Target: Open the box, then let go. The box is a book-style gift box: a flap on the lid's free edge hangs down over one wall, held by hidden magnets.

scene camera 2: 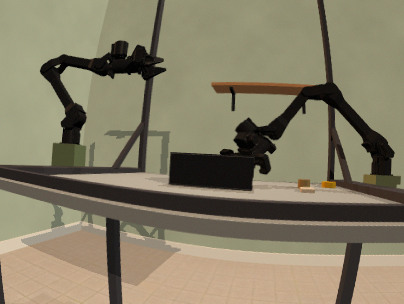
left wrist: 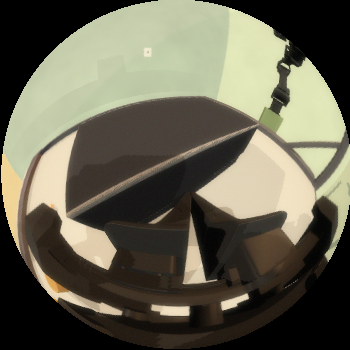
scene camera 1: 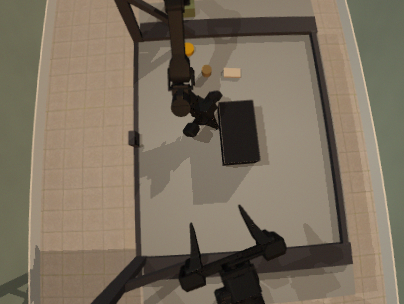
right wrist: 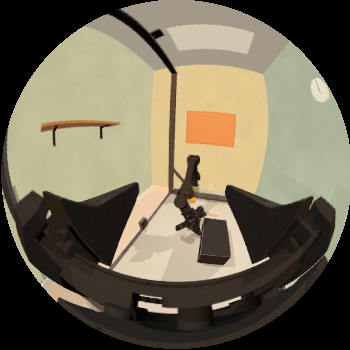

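Where they show: left gripper, fingertip midpoint: (left wrist: 189, 195) (scene camera 1: 217, 128) (right wrist: 199, 234); right gripper, fingertip midpoint: (scene camera 2: 165, 65) (scene camera 1: 215, 214) (right wrist: 182, 187); left arm's base, link origin: (right wrist: 194, 184); right arm's base, link origin: (left wrist: 273, 111).
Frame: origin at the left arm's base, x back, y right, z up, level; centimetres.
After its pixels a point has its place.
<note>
The black gift box (scene camera 1: 239, 132) @[z 3.7, x -59.0, y -15.8 cm] (scene camera 2: 210, 171) @[z -0.6, x -58.3, y -21.9 cm] (left wrist: 165, 135) @[z 3.7, x -54.5, y -11.8 cm] (right wrist: 216, 237) @[z 3.7, x -60.1, y -16.2 cm] stands on the table with its lid down flat. In the left wrist view its top, a thin pale edge and the dark wall facing the gripper show; I cannot tell the flap from the wall. My left gripper (scene camera 1: 217, 127) @[z -1.9, x -55.5, y -9.2 cm] (left wrist: 189, 195) @[z -1.9, x -55.5, y -9.2 cm] (right wrist: 199, 234) @[z -1.9, x -55.5, y -9.2 cm] is shut and empty, its fingertips low beside that long wall; whether they touch it is unclear. In scene camera 2 the box hides its fingertips. My right gripper (scene camera 1: 215, 215) @[z 36.8, x -81.0, y -3.3 cm] (scene camera 2: 164, 65) @[z 36.8, x -81.0, y -3.3 cm] is open and empty, raised well away from the box.
An orange disc (scene camera 1: 189, 49) @[z -2.9, x -21.8, y -1.3 cm] (scene camera 2: 328, 184) @[z -3.6, x -21.9, y -3.0 cm], a brown cylinder (scene camera 1: 206, 71) @[z -2.1, x -32.5, y -7.1 cm] (scene camera 2: 303, 183) @[z -3.2, x -32.1, y -9.1 cm] and a cream block (scene camera 1: 232, 73) @[z -3.9, x -33.2, y -17.4 cm] (scene camera 2: 307, 190) @[z -4.2, x -33.3, y -20.6 cm] lie beyond one short end of the box, near the left arm. A dark raised frame (scene camera 1: 327, 135) @[z -4.0, x -61.2, y -51.1 cm] borders the table top.
</note>
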